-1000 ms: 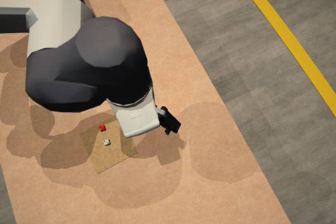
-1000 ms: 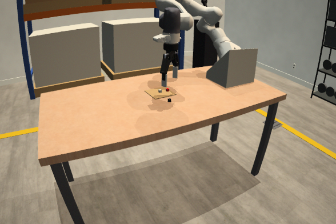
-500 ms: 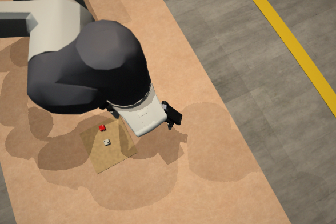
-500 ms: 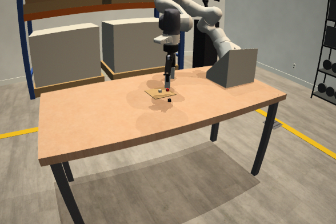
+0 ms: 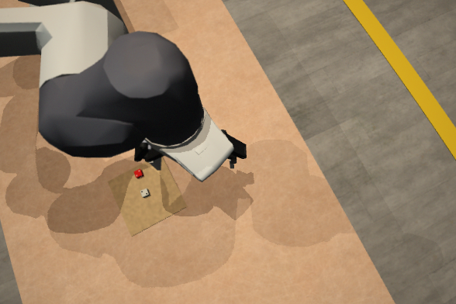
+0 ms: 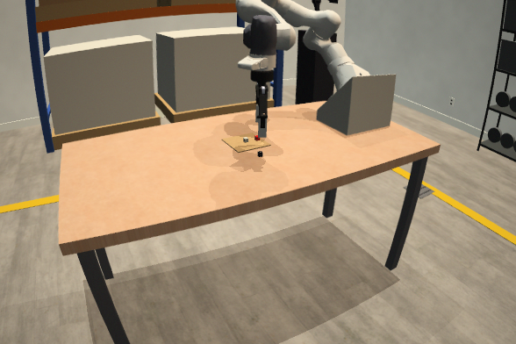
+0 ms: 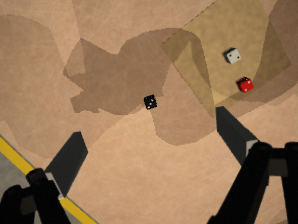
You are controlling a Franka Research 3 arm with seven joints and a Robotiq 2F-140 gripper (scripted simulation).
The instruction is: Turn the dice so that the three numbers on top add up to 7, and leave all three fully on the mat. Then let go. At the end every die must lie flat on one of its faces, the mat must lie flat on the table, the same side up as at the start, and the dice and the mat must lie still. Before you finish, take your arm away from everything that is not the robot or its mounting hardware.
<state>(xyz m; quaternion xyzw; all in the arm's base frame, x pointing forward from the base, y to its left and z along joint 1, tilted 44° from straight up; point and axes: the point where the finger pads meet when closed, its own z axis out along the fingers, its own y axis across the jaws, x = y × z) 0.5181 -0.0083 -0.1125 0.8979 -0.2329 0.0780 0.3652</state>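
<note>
The black die is 100 mm below my hand. The rest, counted from my hand: red die: 130 mm to the right, 100 mm below, 70 mm behind; then tan mat: 130 mm to the right, 110 mm below, 20 mm behind; then white die: 130 mm to the right, 100 mm below, 20 mm behind.
</note>
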